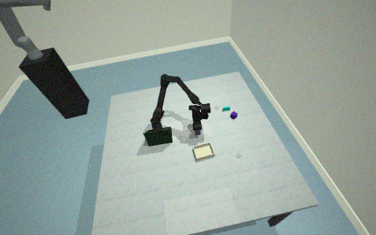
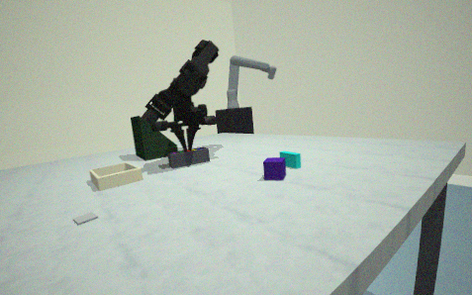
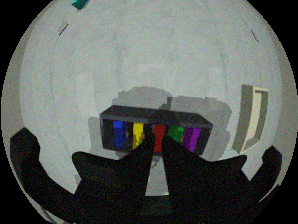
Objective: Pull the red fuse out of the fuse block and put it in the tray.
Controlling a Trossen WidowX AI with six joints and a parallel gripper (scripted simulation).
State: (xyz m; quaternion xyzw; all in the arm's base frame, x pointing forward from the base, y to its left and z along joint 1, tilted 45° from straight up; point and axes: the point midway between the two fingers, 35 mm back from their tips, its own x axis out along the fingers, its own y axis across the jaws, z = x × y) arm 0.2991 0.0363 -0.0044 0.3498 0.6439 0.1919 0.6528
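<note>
The beige tray is 1 cm behind my gripper tip, 21 cm to the right of it and 3 cm below it. Round my gripper tip: purple cube 31 cm ahead, 3 cm to the left, 2 cm below; teal block 28 cm ahead, 12 cm to the left, 2 cm below; red fuse 1 cm below.
</note>
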